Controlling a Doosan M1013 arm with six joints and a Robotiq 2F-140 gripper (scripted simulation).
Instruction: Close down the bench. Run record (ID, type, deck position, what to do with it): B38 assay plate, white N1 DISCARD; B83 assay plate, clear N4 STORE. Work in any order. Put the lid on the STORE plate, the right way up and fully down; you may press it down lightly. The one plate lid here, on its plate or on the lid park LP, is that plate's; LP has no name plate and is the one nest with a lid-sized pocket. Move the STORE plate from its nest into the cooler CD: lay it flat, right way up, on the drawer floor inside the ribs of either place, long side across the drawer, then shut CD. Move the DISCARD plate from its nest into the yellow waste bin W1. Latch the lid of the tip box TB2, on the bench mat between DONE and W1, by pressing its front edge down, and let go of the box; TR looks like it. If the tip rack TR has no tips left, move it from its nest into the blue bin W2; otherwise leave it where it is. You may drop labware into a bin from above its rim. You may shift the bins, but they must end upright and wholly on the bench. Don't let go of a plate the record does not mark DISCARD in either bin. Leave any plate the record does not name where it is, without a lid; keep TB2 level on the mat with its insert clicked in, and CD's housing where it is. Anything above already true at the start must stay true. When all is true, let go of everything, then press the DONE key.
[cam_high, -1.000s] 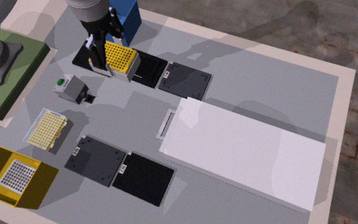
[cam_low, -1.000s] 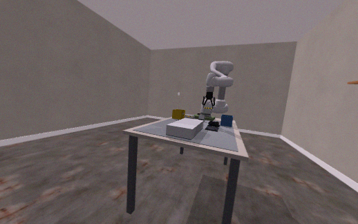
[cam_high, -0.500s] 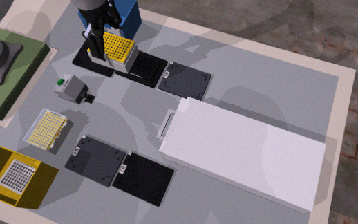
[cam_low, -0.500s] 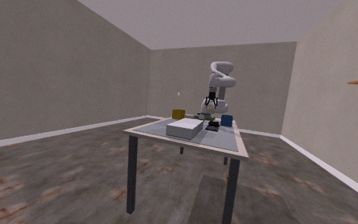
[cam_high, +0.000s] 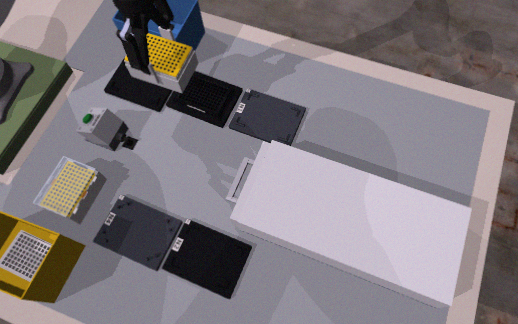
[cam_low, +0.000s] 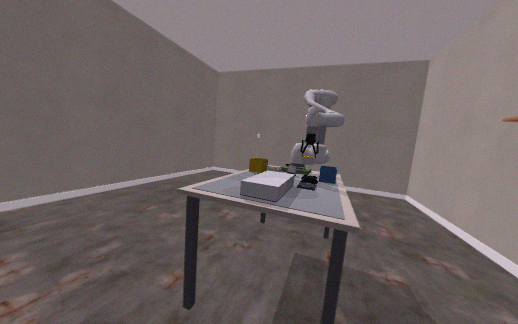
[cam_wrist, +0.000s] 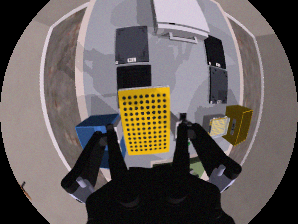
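Now: hand 17 cm past the done key, 13 cm to the left of it and 12 cm above it. Round my hand: black plate: 17 cm below, 6 cm ahead, 3 cm to the left; yellow tip rack: 1 cm below, 1 cm behind; black lid park nest: 18 cm below, 11 cm behind, 3 cm to the left.
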